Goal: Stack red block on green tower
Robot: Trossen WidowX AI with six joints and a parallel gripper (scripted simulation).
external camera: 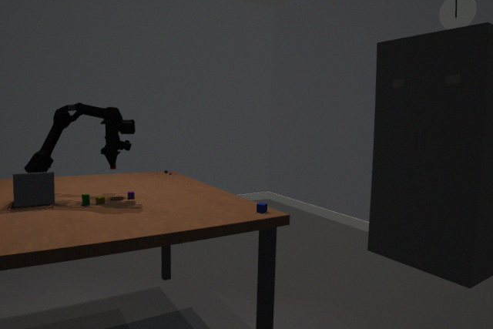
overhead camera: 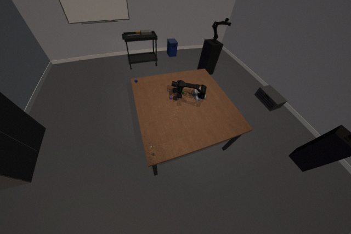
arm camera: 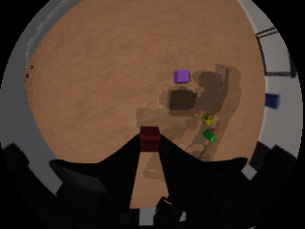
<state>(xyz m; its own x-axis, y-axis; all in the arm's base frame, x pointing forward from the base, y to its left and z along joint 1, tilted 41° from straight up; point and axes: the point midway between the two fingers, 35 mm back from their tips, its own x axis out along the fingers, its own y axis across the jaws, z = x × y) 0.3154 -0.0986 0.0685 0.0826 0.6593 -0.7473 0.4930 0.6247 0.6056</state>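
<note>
Right now the yellow block is 100 mm behind my gripper tip, 150 mm to the right of it and 120 mm below it. Round my gripper tip: red block (right at my gripper tip); blue block (390 mm ahead, 610 mm to the right, 110 mm below); purple block (50 mm ahead, 110 mm to the right, 110 mm below).
</note>
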